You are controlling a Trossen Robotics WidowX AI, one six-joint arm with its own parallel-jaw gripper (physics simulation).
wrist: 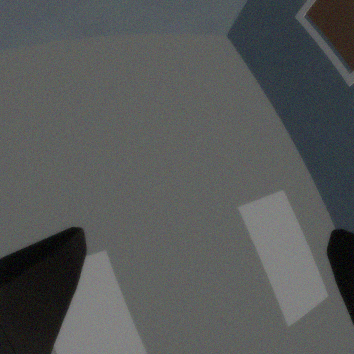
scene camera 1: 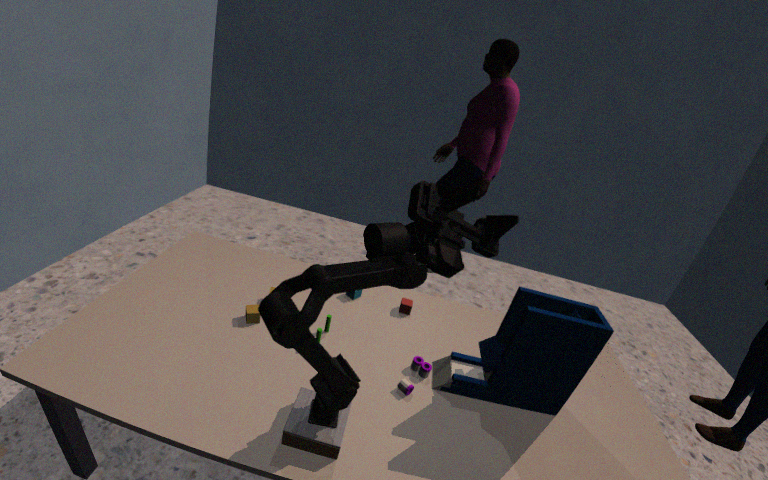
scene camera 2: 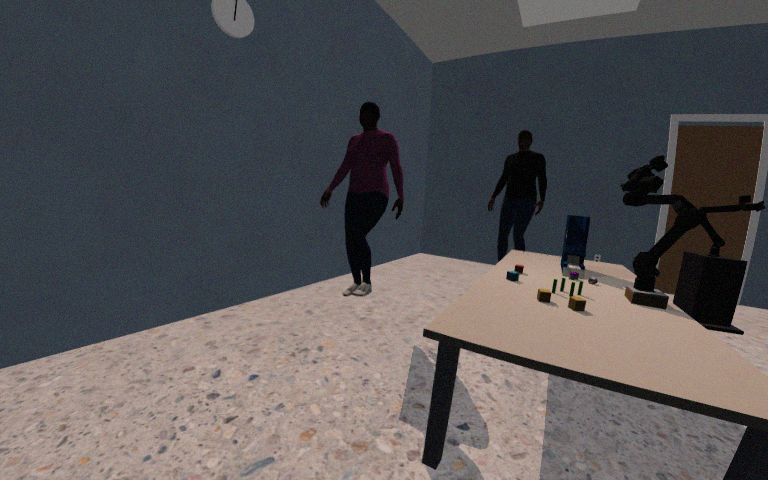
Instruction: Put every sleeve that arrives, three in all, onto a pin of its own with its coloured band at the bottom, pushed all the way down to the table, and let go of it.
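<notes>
Two sleeves [scene camera 1: 417, 363] [scene camera 1: 425, 370] stand upright side by side on the table before the blue chute, purple bands at the top. A third sleeve [scene camera 1: 405, 387] [scene camera 2: 592, 280] lies on its side close by, its purple end turned away from the arm's base side. Green pins [scene camera 1: 327, 323] [scene camera 1: 318, 335] stand upright beyond the arm; several bare pins [scene camera 2: 562, 284] [scene camera 2: 579, 288] show in scene camera 2. My gripper [scene camera 1: 498, 203] [wrist: 211, 243] is open and empty, raised high above the table and pointing up and away; the wrist view shows ceiling and walls between its fingers.
The tall blue chute [scene camera 1: 543, 356] [scene camera 2: 575, 234] stands beside the sleeves. A red block [scene camera 1: 406, 306] [scene camera 2: 518, 268], a teal block [scene camera 1: 354, 293] [scene camera 2: 512, 275] and yellow blocks [scene camera 2: 543, 294] [scene camera 2: 576, 303] lie around the pins. One person [scene camera 1: 487, 124] [scene camera 2: 370, 164] and another [scene camera 2: 523, 169] stand beyond the table.
</notes>
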